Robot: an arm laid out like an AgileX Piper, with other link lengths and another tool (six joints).
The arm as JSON. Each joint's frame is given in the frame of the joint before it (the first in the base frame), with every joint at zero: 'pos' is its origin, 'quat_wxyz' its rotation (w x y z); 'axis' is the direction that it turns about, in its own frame. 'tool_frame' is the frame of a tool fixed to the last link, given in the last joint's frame.
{
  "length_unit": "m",
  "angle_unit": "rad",
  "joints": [
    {
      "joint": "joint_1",
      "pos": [
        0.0,
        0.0,
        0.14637
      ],
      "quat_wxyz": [
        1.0,
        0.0,
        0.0,
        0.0
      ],
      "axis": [
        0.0,
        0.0,
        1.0
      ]
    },
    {
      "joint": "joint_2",
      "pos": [
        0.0,
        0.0,
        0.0
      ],
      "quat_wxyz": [
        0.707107,
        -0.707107,
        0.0,
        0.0
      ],
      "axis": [
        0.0,
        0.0,
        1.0
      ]
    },
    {
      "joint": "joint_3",
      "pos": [
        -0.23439,
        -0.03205,
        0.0
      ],
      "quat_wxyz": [
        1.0,
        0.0,
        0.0,
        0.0
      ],
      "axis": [
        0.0,
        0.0,
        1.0
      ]
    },
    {
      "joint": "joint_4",
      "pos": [
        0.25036,
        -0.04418,
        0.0
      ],
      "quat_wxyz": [
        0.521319,
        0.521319,
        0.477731,
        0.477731
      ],
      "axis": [
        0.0,
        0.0,
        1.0
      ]
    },
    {
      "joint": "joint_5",
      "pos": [
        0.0,
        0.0,
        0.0
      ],
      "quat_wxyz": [
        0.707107,
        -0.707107,
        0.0,
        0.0
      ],
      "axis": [
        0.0,
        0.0,
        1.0
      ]
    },
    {
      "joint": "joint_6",
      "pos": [
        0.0,
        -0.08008,
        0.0
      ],
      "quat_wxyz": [
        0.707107,
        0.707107,
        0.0,
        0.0
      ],
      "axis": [
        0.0,
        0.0,
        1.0
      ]
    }
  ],
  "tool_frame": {
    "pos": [
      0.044,
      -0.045,
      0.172
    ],
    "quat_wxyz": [
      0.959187,
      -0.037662,
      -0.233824,
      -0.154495
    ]
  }
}
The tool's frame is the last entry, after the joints.
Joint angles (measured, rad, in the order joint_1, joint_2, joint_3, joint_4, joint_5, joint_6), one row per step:
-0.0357 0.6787 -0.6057 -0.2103 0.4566 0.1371
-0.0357 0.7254 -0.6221 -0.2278 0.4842 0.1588
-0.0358 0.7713 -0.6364 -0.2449 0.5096 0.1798
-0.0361 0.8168 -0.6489 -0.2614 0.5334 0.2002
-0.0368 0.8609 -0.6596 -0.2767 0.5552 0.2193
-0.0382 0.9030 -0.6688 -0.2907 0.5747 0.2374
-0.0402 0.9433 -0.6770 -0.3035 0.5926 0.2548
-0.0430 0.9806 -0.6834 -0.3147 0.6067 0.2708
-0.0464 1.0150 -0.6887 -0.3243 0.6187 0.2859
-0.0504 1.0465 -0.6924 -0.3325 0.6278 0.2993
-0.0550 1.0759 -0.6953 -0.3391 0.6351 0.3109
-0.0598 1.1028 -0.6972 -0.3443 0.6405 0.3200
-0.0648 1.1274 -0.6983 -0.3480 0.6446 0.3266
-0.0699 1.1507 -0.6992 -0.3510 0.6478 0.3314
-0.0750 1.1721 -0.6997 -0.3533 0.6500 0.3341
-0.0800 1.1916 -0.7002 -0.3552 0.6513 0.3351
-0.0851 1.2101 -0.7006 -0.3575 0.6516 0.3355
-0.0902 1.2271 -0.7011 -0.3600 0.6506 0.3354
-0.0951 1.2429 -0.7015 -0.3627 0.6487 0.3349
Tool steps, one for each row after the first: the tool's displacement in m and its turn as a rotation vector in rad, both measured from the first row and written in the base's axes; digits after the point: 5 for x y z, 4 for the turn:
-0.00045 -0.00286 -0.01153 0.0038 0.0550 -0.0156
-0.00140 -0.00575 -0.02311 0.0066 0.1089 -0.0314
-0.00293 -0.00865 -0.03484 0.0087 0.1623 -0.0477
-0.00495 -0.01150 -0.04634 0.0102 0.2140 -0.0638
-0.00737 -0.01434 -0.05732 0.0116 0.2629 -0.0801
-0.01015 -0.01713 -0.06777 0.0131 0.3092 -0.0967
-0.01293 -0.01977 -0.07740 0.0148 0.3508 -0.1126
-0.01582 -0.02224 -0.08629 0.0171 0.3885 -0.1283
-0.01868 -0.02455 -0.09453 0.0194 0.4223 -0.1429
-0.02154 -0.02672 -0.10224 0.0220 0.4534 -0.1567
-0.02429 -0.02870 -0.10937 0.0240 0.4817 -0.1686
-0.02700 -0.03050 -0.11599 0.0258 0.5076 -0.1789
-0.02961 -0.03221 -0.12219 0.0270 0.5320 -0.1879
-0.03207 -0.03382 -0.12786 0.0275 0.5544 -0.1952
-0.03423 -0.03537 -0.13290 0.0272 0.5744 -0.2010
-0.03619 -0.03698 -0.13756 0.0263 0.5926 -0.2061
-0.03773 -0.03860 -0.14165 0.0250 0.6082 -0.2102
-0.03901 -0.04017 -0.14538 0.0233 0.6219 -0.2135

